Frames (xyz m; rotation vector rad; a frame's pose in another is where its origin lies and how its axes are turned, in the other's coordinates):
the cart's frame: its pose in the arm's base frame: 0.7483 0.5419 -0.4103 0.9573 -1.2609 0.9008
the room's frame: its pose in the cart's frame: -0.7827 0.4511 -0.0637 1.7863 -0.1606 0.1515
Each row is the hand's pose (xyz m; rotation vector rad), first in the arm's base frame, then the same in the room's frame.
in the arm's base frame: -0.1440 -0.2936 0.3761 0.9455 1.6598 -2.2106
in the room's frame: 1.6543 0.8374 -0.3891 -0.5785 1.9695 1.3407
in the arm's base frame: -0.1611 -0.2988 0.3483 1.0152 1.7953 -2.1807
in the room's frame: 1.6268 0.8493 -0.4031 -0.7272 1.9830 1.3531
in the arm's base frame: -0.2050 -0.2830 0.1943 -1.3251 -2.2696 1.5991
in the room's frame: 1.4701 0.8638 -0.4368 -1.3654 1.9803 1.6263
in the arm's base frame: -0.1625 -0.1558 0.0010 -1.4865 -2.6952 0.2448
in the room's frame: 1.2613 0.7628 -0.3974 1.6782 -1.0947 -1.8589
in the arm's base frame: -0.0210 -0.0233 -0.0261 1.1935 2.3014 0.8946
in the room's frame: 1.2208 0.6166 -0.2736 1.1100 -0.1022 -1.9364
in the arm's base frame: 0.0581 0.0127 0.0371 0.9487 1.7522 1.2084
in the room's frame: 1.2815 0.5602 -0.2053 0.5553 0.3117 -1.9475
